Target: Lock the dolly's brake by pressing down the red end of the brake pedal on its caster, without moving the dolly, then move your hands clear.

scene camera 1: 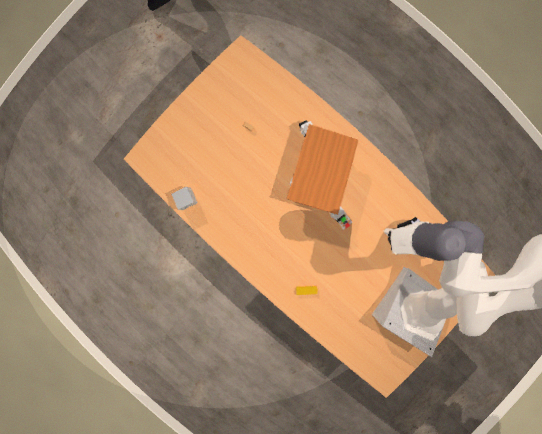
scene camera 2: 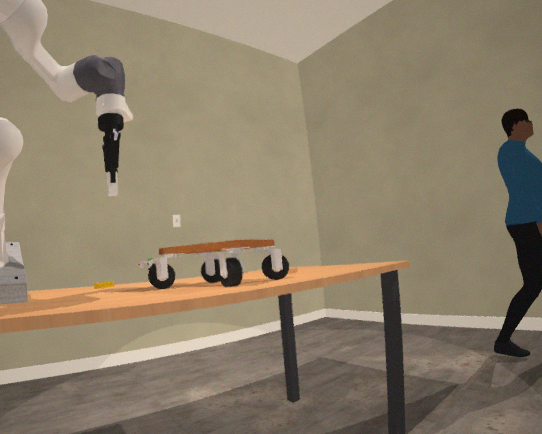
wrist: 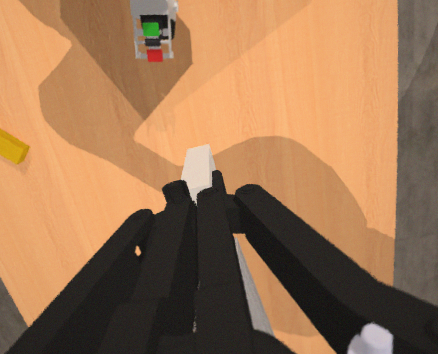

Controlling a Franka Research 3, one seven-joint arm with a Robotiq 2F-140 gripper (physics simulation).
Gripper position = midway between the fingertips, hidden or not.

Note:
I see my gripper [scene camera 2: 112,195] and a dolly [scene camera 1: 320,178].
The dolly also shows in scene camera 2 [scene camera 2: 217,268]. My gripper shows as well in the wrist view [wrist: 203,164].

